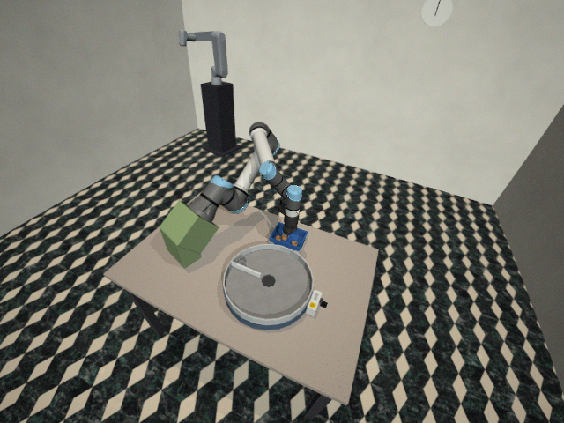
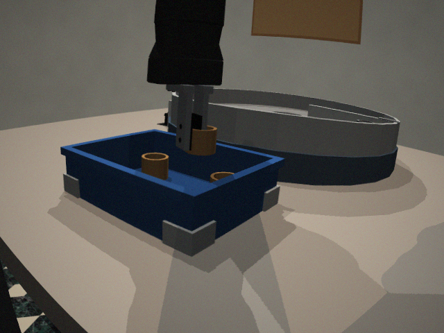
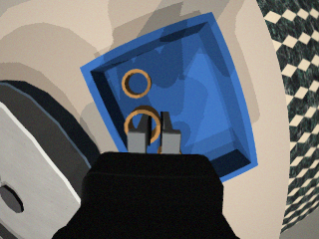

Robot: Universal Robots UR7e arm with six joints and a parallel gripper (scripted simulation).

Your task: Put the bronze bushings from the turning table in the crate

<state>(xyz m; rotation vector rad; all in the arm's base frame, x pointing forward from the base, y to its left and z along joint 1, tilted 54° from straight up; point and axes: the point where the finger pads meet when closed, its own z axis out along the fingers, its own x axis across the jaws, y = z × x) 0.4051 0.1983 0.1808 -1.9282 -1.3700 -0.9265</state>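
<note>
My gripper is now 1 cm short of the blue crate, 2 cm to the right of it and 5 cm above it. Also, from my hand: turning table 9 cm ahead, 30 cm to the right, 2 cm below.
</note>
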